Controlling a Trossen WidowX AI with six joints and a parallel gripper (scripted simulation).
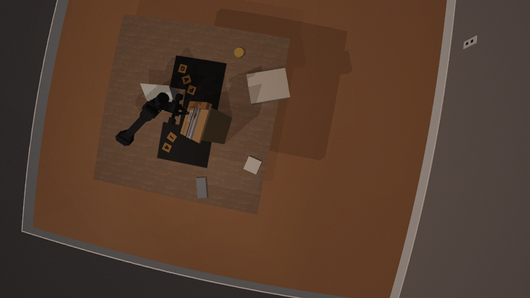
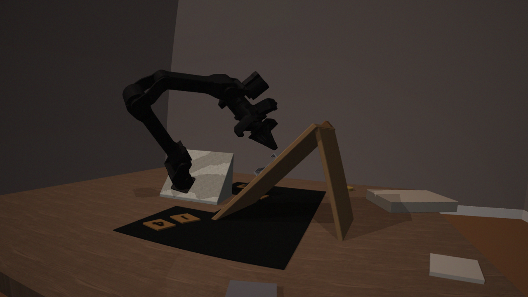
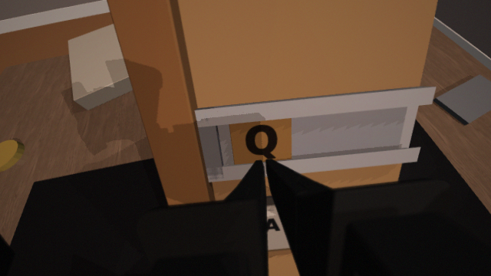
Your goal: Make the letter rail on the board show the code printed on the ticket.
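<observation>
The q tile lies 3 cm below my gripper tip, 3 cm ahead of it and 1 cm to the right of it. From my gripper tip the other things lie so: black mat: 18 cm below, 11 cm behind, 4 cm to the left; then white ticket: 11 cm below, 4 cm behind, 1 cm to the right; then p tile: 19 cm to the left, 18 cm below, 11 cm behind.
</observation>
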